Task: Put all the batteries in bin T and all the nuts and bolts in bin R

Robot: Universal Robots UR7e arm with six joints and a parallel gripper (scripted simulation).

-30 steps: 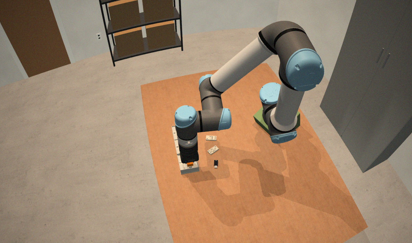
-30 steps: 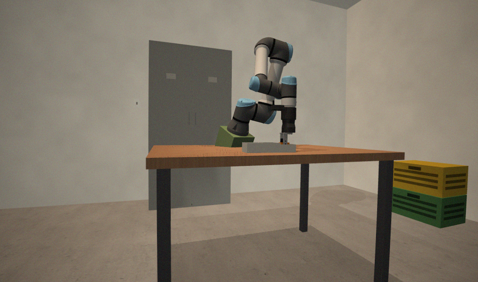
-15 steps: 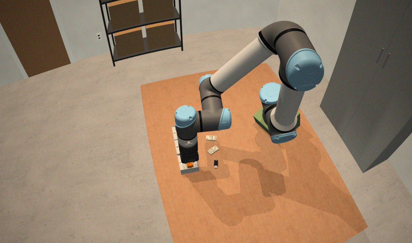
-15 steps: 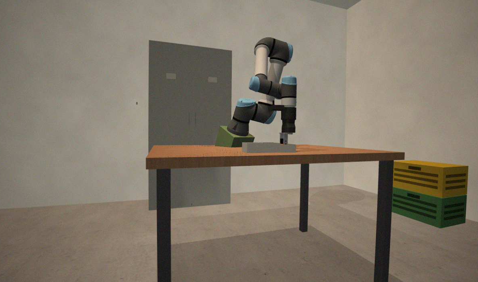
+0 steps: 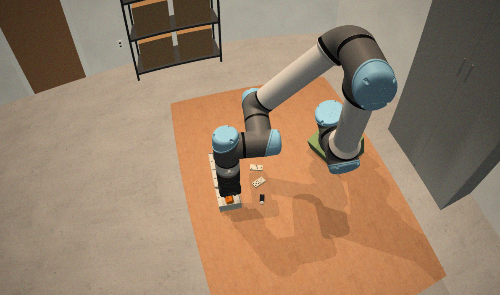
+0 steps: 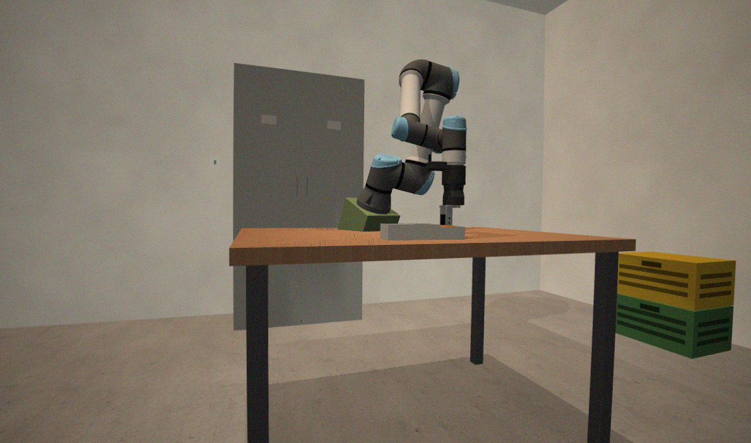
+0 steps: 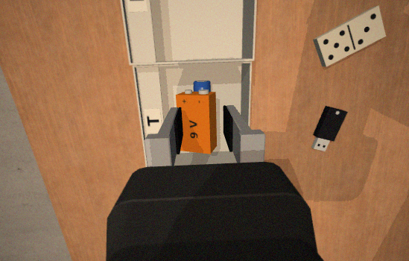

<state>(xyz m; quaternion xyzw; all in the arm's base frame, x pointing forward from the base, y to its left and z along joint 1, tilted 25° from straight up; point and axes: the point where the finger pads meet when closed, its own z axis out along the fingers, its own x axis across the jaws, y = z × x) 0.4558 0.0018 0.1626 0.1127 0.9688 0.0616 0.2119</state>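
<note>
My hand is 1 cm to the left of the orange 9 V battery and 3 cm above it. Round my hand: blue cylindrical battery 5 cm below; then black USB stick 11 cm behind, 5 cm to the left, 6 cm below; then grey bin row 1 cm behind, 8 cm to the right, 4 cm below.
</note>
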